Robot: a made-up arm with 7 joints. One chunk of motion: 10 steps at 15 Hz.
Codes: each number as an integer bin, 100 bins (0 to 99) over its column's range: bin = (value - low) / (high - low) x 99, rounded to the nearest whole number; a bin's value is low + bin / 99 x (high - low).
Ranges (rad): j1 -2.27..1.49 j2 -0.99..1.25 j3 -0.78..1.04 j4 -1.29..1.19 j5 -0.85..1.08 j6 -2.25..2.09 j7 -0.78..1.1
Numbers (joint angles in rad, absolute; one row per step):
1: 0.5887 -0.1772 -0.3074 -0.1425 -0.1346 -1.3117 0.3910
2: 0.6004 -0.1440 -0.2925 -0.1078 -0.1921 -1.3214 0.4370
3: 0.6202 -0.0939 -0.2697 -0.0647 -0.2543 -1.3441 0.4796
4: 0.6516 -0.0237 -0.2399 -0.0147 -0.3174 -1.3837 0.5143
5: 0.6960 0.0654 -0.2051 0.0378 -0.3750 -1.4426 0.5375
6: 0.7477 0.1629 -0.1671 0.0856 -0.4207 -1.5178 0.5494
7: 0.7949 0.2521 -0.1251 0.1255 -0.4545 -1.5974 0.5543
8: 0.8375 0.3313 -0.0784 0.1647 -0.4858 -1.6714 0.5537
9: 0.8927 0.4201 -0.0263 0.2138 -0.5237 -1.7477 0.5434
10: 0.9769 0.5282 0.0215 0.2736 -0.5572 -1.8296 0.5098
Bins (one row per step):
1: 75 36 26 46 37 21 62
2: 76 37 27 47 34 21 64
3: 76 40 28 49 31 21 66
4: 77 43 29 51 27 20 68
5: 78 47 31 53 24 18 69
6: 79 51 33 55 22 17 70
7: 81 55 36 57 20 15 70
8: 82 58 38 58 19 13 70
9: 83 62 41 60 17 11 70
10: 85 67 44 62 15 10 68

